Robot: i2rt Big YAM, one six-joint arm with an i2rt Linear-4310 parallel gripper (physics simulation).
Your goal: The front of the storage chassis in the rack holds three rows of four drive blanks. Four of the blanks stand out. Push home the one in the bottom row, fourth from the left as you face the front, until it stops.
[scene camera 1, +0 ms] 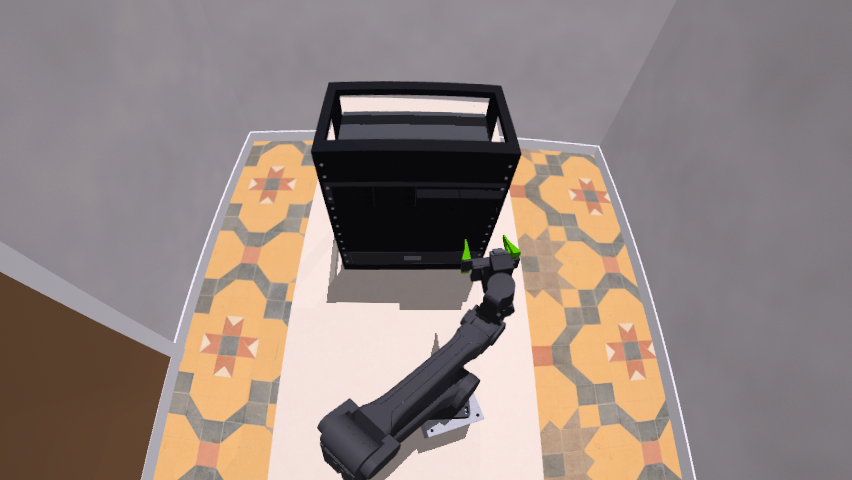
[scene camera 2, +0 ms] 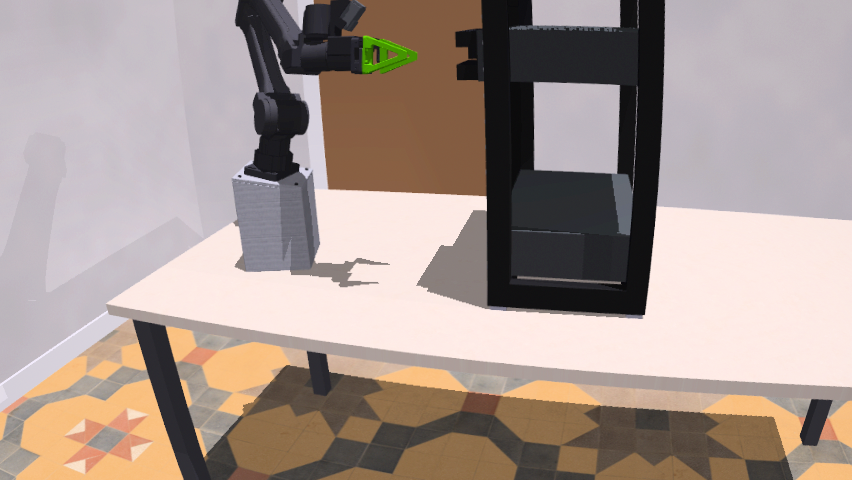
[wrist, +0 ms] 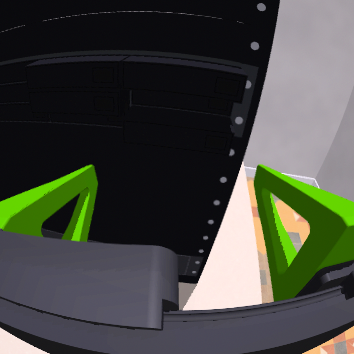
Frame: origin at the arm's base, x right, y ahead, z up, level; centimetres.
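Seen in the pictures: gripper, fingertip midpoint: (scene camera 1: 484,238) (scene camera 2: 412,55) (wrist: 174,173); arm's base, origin of the base link: (scene camera 1: 446,403) (scene camera 2: 272,172).
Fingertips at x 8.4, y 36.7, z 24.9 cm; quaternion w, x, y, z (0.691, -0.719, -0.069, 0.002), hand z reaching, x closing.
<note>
Offsets run from my fingertips to a thing's middle. Level surfaces: height alone.
The drive chassis (scene camera 2: 572,54) (wrist: 244,107) sits high in the black rack (scene camera 1: 417,146) (scene camera 2: 499,178) (wrist: 265,30). The bottom-row fourth blank @[dx -0.7, dy +15.1, dz -2.8 cm] (scene camera 2: 466,70) (wrist: 170,137) stands out at the right end of its row, dark and hard to see. The top-row fourth blank @[dx -0.7, dy +15.1, dz +2.9 cm] (scene camera 2: 467,38) (wrist: 175,77) stands out above it; the middle-row blank between them sits further back. My gripper (scene camera 1: 485,238) (scene camera 2: 416,56) (wrist: 174,173) is open and empty. It points at the rack, in front of the right-hand column, apart from the blanks, at roughly their height in the scene camera 2 view.
The top-row third blank @[dx -11.7, dy +14.9, dz +2.9 cm] (wrist: 72,75) also stands out beside the right-hand column. A lower unit (scene camera 2: 569,256) fills the rack's bottom. The rack and the arm's grey pedestal (scene camera 2: 271,223) stand on the pale table @[dz -45.4 cm] (scene camera 1: 333,357) (scene camera 2: 387,321).
</note>
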